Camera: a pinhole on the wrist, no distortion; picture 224 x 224 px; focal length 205.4 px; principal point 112.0 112.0 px. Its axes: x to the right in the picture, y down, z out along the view. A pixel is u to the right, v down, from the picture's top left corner.
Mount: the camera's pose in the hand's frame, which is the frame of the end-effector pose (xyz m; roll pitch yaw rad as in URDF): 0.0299 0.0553 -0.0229 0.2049 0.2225 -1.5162
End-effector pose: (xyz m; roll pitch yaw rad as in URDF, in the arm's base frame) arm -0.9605 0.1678 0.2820 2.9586 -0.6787 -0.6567
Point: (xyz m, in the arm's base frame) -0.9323 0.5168 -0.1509
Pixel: outside the picture
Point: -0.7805 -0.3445 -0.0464
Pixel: 10 205
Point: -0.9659 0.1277 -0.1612
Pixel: 105 13
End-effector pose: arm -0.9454 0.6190 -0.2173 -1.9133 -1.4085 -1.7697
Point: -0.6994 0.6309 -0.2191
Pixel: 214 114
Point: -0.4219 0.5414 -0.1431
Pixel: 170 164
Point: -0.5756 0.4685 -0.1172
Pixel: 134 193
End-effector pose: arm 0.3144 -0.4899 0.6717 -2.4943 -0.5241 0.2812
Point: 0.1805 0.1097 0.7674
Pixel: outside the picture
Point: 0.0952 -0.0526 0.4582
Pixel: 206 62
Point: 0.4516 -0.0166 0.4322
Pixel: 135 181
